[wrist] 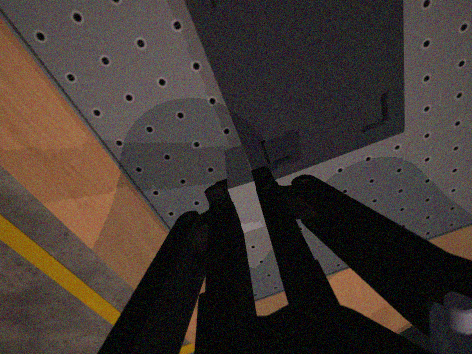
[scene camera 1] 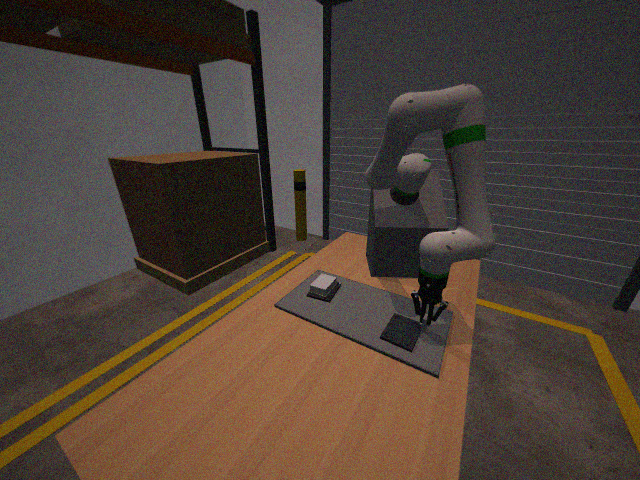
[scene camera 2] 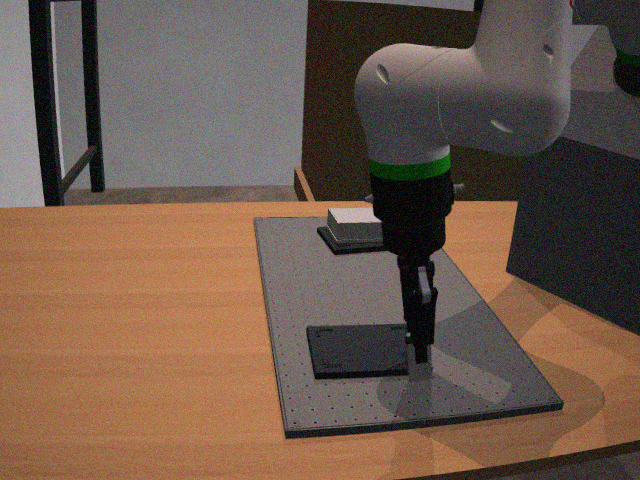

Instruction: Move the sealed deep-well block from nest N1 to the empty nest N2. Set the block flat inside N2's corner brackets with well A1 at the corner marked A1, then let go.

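Places are measured from the arm's base along level axes (x ahead, y left, z up), in metres.
Where they show: gripper, fingertip midpoint: (wrist: 239, 164) (scene camera 1: 424, 329) (scene camera 2: 419, 377); arm's base, origin of the base link: (scene camera 1: 404, 193).
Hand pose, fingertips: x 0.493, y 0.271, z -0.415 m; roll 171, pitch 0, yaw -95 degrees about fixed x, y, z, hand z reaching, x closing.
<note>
Each offset is from my fingertips to the top centre of the thing. "*": to the spot under its first point. Level surfaces: height alone.
The sealed block, pale on top {* 0.001 m ahead, 0.465 m right, 0.052 m up} (scene camera 1: 324, 283) (scene camera 2: 356, 227), sits flat on the dark nest N1 at the far end of the grey perforated board {0.003 m down} (scene camera 1: 351, 312) (scene camera 2: 320, 289) (wrist: 445, 150). The gripper partly covers the block in scene camera 2; the block does not show in the wrist view. The dark nest N2 {0.059 m ahead, 0.070 m right, 0.012 m up} (scene camera 1: 400, 331) (scene camera 2: 356, 351) (wrist: 320, 65) has no block on it, and some corner brackets show. My gripper (scene camera 1: 425, 320) (scene camera 2: 421, 359) (wrist: 239, 164) is shut and empty, pointing down beside and low over N2's right edge in scene camera 2. The A1 mark is not visible.
The board lies on a wooden table {0.016 m down} (scene camera 1: 232, 403) (scene camera 2: 129, 310) (wrist: 45, 125). A grey pedestal (scene camera 1: 392, 253) (scene camera 2: 578, 222) stands on the table behind the board's right side. A large brown crate (scene camera 1: 191, 217) and a yellow bollard (scene camera 1: 300, 214) stand on the floor beyond.
</note>
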